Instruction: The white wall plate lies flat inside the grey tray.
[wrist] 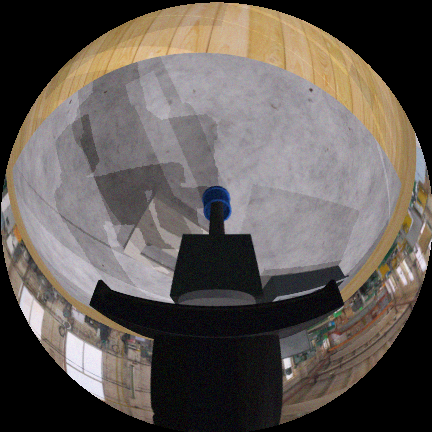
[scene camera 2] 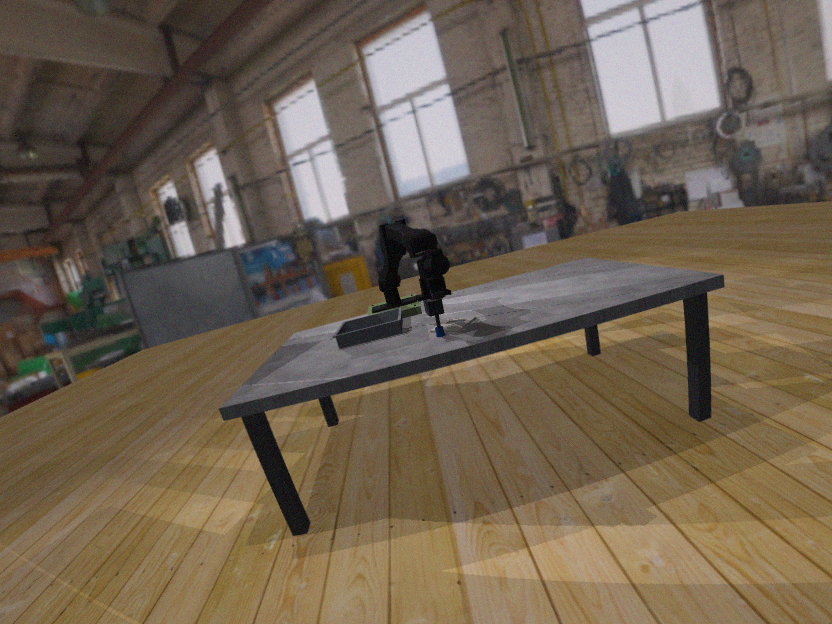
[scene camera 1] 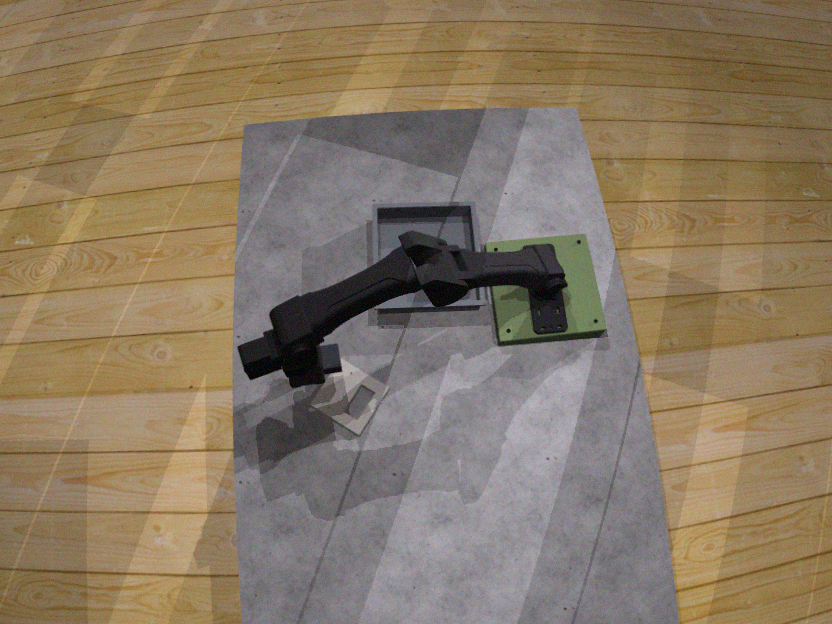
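Note:
The white wall plate (scene camera 1: 334,398) (wrist: 142,232), with a rectangular opening, lies flat on the grey table, front left of the tray in scene camera 1. The wrist hides part of it. The grey tray (scene camera 1: 424,205) (scene camera 2: 372,331) (wrist: 306,281) stands behind it, partly covered by the arm; the plate is outside it. My blue suction cup (scene camera 2: 440,331) (wrist: 216,196) points down, low over the table beside the plate's edge, off the plate, and holds nothing. In scene camera 1 the wrist hides the cup. Whether it touches the table I cannot tell.
The arm's base stands on a green block (scene camera 1: 583,288) to the right of the tray in scene camera 1. The table's left edge (scene camera 1: 235,429) runs close to the wrist. Broken shadows cross the table and the plate.

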